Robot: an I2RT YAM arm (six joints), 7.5 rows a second.
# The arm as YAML. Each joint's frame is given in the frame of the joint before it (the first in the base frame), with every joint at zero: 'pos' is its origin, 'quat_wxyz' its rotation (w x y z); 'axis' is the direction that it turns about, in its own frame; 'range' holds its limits. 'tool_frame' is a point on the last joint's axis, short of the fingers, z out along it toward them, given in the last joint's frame.
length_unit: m
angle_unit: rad
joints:
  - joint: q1
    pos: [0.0, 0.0, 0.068]
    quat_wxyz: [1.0, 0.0, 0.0, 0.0]
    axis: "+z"
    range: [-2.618, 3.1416]
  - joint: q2
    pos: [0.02, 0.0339, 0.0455]
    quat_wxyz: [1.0, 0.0, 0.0, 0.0]
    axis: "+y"
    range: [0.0, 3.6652]
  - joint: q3
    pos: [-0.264, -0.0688, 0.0]
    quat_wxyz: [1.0, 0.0, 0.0, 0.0]
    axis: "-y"
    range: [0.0, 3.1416]
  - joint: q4
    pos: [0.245, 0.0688, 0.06]
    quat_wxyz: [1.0, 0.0, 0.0, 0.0]
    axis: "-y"
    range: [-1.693, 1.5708]
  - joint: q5
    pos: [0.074, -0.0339, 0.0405]
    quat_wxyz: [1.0, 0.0, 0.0, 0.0]
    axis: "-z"
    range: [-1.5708, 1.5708]
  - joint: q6
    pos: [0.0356, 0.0, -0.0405]
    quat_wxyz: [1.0, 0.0, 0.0, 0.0]
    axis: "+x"
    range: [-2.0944, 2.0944]
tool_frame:
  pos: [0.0, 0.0, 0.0]
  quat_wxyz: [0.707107, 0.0, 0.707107, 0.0]
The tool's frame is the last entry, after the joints.
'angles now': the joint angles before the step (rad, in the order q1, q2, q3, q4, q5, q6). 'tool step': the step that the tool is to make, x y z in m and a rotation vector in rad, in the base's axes. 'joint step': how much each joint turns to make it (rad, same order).
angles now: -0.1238 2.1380 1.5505 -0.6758 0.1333 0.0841
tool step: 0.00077 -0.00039 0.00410 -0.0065 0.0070 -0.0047
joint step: 0.0000 0.0000 0.0179 -0.0244 0.0084 0.0023
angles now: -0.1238 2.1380 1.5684 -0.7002 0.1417 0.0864
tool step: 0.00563 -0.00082 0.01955 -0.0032 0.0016 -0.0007
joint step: 0.0000 0.0000 0.0809 -0.0821 0.0034 -0.0003
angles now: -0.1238 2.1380 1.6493 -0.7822 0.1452 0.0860
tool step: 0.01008 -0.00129 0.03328 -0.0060 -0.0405 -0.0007
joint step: 0.0000 0.0000 0.1285 -0.0877 0.0011 0.0004
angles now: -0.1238 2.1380 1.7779 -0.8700 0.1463 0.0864
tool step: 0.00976 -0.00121 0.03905 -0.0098 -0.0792 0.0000
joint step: 0.0000 0.0000 0.1422 -0.0625 0.0000 0.0000
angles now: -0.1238 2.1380 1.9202 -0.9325 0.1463 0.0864
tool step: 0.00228 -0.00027 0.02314 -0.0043 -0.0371 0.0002
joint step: 0.0000 0.0000 0.0850 -0.0477 -0.0004 0.0000
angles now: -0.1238 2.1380 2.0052 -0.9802 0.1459 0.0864
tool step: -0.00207 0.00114 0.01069 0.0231 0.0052 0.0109
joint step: 0.0000 0.0000 0.0447 -0.0527 -0.0248 0.0000
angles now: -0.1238 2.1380 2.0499 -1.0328 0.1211 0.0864
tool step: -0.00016 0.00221 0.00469 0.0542 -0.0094 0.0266
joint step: 0.0000 0.0000 0.0190 -0.0164 -0.0610 0.0000
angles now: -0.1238 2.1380 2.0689 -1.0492 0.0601 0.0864
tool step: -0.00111 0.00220 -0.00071 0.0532 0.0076 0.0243
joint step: 0.0000 0.0000 0.0000 -0.0142 -0.0573 0.0004
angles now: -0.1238 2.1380 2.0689 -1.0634 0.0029 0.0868
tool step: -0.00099 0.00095 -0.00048 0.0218 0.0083 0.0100
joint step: 0.0000 0.0000 0.0000 -0.0110 -0.0229 -0.0004
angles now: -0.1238 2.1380 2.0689 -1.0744 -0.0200 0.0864
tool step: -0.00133 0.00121 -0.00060 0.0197 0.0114 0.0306
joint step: 0.0000 0.0000 0.0000 -0.0145 -0.0290 -0.0205
